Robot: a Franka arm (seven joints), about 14 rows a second.
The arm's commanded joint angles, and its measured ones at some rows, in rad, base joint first. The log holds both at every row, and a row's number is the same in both.
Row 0, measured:
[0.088 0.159 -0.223 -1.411 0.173 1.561 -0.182]
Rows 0 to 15, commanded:
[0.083 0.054 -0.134 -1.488 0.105 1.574 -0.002]
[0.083 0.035 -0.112 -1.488 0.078 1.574 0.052]
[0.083 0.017 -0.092 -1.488 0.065 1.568 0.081]
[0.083 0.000 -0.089 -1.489 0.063 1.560 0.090]
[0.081 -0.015 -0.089 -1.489 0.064 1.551 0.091]
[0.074 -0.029 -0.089 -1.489 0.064 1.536 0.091]
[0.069 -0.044 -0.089 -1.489 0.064 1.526 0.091]
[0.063 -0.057 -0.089 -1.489 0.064 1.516 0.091]
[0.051 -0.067 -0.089 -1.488 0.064 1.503 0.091]
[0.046 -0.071 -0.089 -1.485 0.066 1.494 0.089]
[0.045 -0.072 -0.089 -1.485 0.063 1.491 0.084]
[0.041 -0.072 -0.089 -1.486 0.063 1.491 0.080]
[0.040 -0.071 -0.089 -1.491 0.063 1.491 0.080]
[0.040 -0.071 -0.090 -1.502 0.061 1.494 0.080]
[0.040 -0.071 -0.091 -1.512 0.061 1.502 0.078]
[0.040 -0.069 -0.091 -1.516 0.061 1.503 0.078]
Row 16, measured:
[0.045 -0.051 -0.097 -1.484 0.075 1.495 0.076]
